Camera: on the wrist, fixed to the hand. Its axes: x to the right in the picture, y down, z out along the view.
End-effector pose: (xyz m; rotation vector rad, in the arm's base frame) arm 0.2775 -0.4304 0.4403 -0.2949 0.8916 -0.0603
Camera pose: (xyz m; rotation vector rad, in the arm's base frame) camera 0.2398 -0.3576 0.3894 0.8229 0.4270 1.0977
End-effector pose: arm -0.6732 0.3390 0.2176 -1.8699 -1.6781 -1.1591
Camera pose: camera -0.6054 0.2899 0.2655 -2.2399 -0.2538 0.2783
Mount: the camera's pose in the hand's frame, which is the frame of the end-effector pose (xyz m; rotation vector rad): 0.0022 0.0865 -0.0426 0.4954 -0.4691 1.4772
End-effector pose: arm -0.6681 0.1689 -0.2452 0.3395 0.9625 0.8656
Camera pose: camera -0.7450 0.2202 -0.2177 1.7241 0.3319 1.7276
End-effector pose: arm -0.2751 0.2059 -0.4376 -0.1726 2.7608 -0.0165
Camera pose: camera -0.3030 0.2910 -0.4017 1.6696 1.7439 -0.2202
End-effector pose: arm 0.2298 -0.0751 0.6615 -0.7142 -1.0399 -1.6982
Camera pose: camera 0.3106 -0.1270 0.6706 -1.1317 -0.7747 -0.0004
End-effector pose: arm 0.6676 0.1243 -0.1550 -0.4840 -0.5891 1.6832
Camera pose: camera 0.6266 0.1190 -0.2421 0.0774 0.0069 -2.9952
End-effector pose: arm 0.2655 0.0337 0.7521 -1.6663 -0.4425 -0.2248
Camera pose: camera 0.3077 -0.0158 0.6808 -1.1659 0.4407 1.2697
